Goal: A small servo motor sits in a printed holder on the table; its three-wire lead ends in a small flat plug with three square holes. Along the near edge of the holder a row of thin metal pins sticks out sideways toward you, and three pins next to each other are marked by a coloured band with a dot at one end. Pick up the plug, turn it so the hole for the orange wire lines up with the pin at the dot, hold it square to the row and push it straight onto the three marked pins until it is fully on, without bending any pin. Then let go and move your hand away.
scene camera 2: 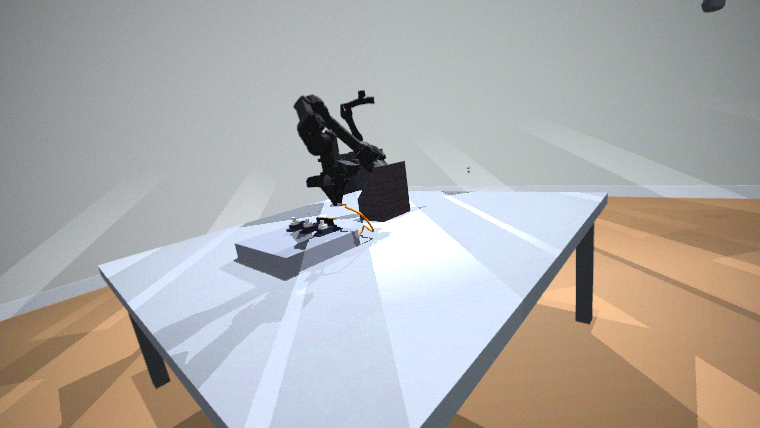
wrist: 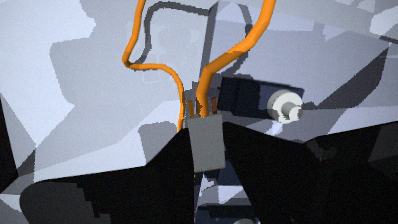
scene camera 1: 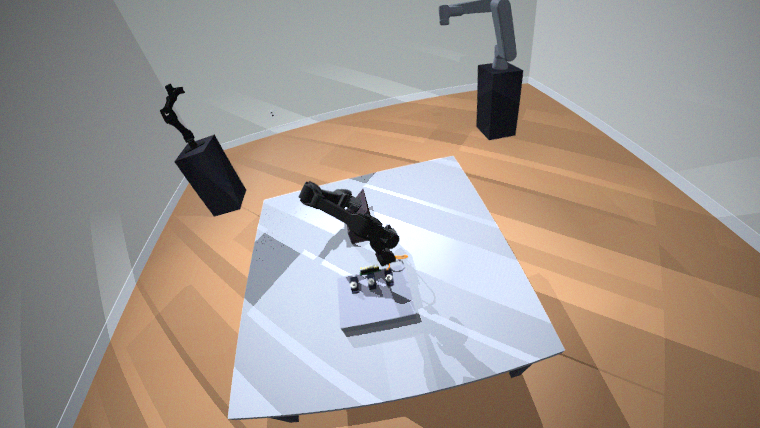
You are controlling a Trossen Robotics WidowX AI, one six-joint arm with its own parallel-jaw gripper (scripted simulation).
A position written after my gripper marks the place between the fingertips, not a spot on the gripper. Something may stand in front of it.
Observation:
I see my gripper (scene camera 2: 337,205).
My gripper also shows in the wrist view (wrist: 205,132).

